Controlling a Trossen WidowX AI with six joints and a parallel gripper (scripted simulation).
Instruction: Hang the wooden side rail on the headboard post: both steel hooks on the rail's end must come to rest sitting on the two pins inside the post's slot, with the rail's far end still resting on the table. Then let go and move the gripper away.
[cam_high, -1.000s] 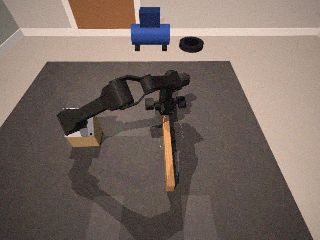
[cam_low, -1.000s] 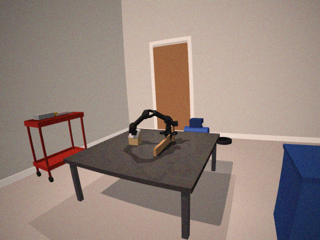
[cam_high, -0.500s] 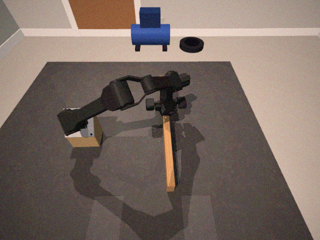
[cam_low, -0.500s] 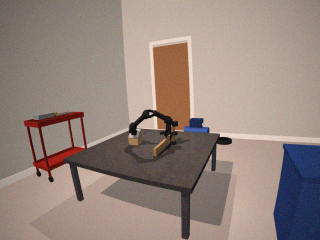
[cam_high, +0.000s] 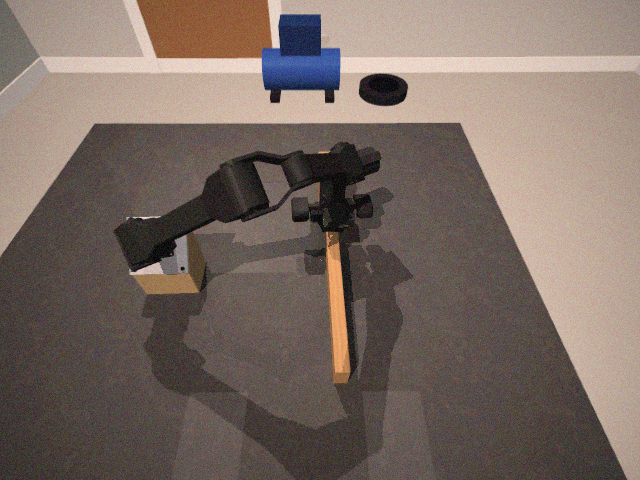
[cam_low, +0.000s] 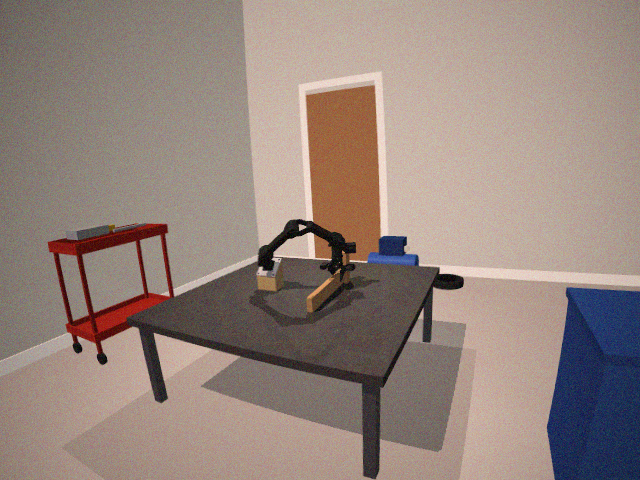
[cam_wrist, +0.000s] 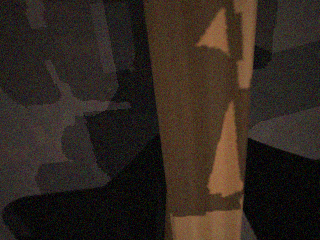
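Right now the headboard post is 10 mm ahead of my gripper tip, 100 mm to the left of it and 50 mm above it.
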